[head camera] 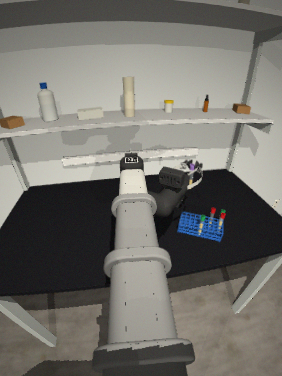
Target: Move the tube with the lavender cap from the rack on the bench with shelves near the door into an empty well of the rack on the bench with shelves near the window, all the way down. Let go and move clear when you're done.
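Frame: origin at the robot's base, x ahead, y left, z up, level; centimetres.
Where they show: hand, its tool point: [193,163].
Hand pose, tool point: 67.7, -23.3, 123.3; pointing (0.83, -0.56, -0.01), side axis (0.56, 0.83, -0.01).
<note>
Each offset is from my tool point to the top centre of the thing, as dx, dy, dz. "pt": to the spot under its first point. Level surfaces: height alone.
The tube with the lavender cap @(pt -2.1, +1.2, -0.5) [192,167] is held between the fingertips of my gripper [191,164], which is shut on it. The tube is upright, with its pale lower part partly seen behind the gripper's finger band. The gripper is beyond the blue rack @(-2.4, -7.6, -29.0) [188,224] and a little to its left in the view. The rack stands on the right part of the bench @(dz -34.7) [65,235]. It holds a green-capped tube @(-5.2, -6.3, -22.7) [202,225] near its middle, and two red-capped tubes and another green-capped one towards its right. The dark wrist hides part of the gripper, and the height of the tube's lower end cannot be told.
My extended arm [137,280] crosses the bench from the front. A shelf @(dz +11.0) [150,118] runs along the back above the bench, carrying a blue-capped bottle @(+34.9, +63.3, +28.8) [48,105], a tall beige cylinder @(+33.7, +23.0, +28.8) [129,97], a yellow-lidded jar @(+42.6, +1.7, +17.0) [169,106] and an amber bottle @(+43.2, -19.8, +20.2) [206,104]. A pale rail [90,159] is on the wall.
</note>
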